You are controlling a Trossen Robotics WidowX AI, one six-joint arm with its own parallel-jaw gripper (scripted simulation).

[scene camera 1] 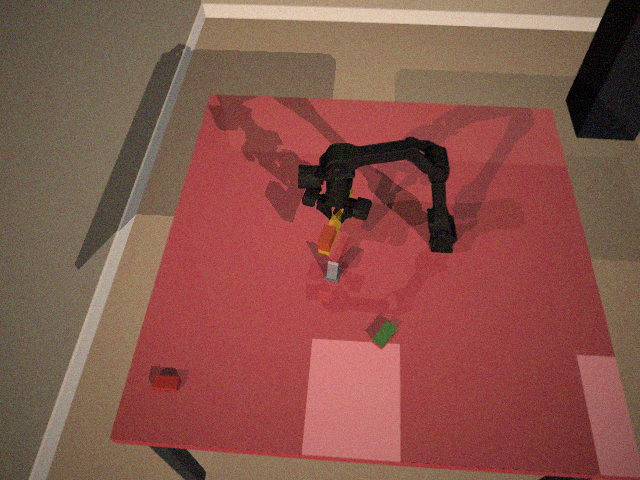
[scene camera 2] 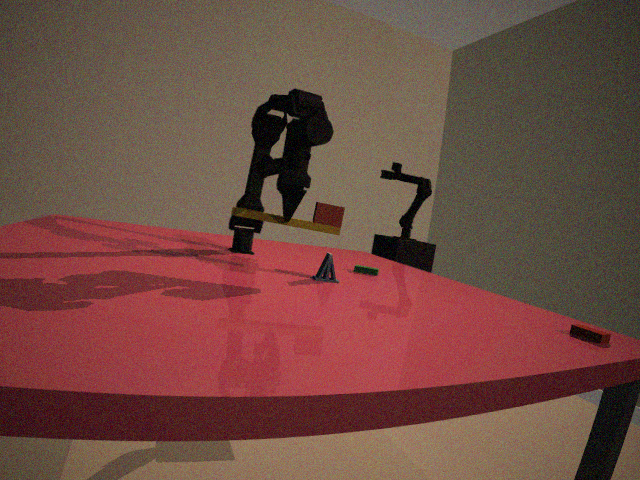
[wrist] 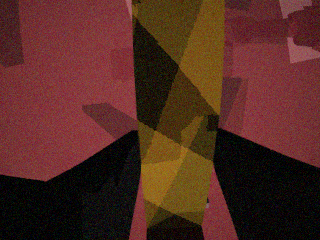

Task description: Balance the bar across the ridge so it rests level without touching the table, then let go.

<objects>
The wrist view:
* my gripper
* thin yellow bar: held by my gripper
</objects>
